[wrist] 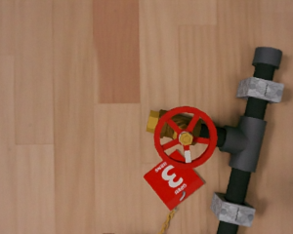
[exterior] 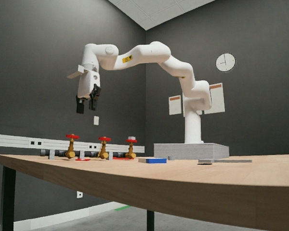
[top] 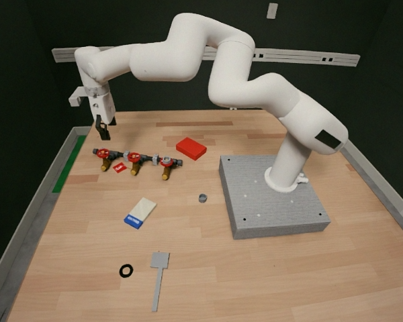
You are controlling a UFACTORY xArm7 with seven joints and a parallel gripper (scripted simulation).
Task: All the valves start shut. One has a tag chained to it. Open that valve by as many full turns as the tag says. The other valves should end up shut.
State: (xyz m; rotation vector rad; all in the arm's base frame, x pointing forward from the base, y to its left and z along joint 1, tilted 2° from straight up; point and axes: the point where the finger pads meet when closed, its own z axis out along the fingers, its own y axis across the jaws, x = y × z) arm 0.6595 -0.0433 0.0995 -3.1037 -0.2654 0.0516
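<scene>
Now: hand 20 cm above the red tag and 1 cm to the left of it. From my hand the other things lie so: blue box 21 cm to the left, 19 cm below, 16 cm behind; then red block 29 cm behind, 18 cm below, 16 cm to the right; then grey cap 22 cm behind, 10 cm below, 2 cm to the left.
</scene>
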